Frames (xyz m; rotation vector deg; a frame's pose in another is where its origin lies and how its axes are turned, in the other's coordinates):
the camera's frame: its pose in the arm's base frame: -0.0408 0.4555 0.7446 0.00 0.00 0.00
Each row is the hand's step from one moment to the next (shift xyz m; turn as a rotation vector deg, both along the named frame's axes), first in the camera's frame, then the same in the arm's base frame.
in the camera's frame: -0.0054 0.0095 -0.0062 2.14 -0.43 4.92
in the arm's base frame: -0.0054 0.0095 -0.0062 2.14 -0.43 4.92
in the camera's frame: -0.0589 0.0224 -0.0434 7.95 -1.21 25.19
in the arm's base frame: -0.0589 0.0224 -0.0434 7.95 -1.21 25.19
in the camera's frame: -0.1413 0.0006 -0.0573 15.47 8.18 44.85
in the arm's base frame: -0.1413 0.0006 -0.0573 15.47 8.18 44.85
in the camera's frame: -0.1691 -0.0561 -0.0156 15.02 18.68 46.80
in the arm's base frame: -0.1691 -0.0561 -0.0156 15.02 18.68 46.80
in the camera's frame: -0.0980 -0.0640 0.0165 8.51 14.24 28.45
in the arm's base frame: -0.0980 -0.0640 0.0165 8.51 14.24 28.45
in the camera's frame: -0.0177 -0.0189 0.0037 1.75 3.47 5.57
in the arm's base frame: -0.0177 -0.0189 0.0037 1.75 3.47 5.57
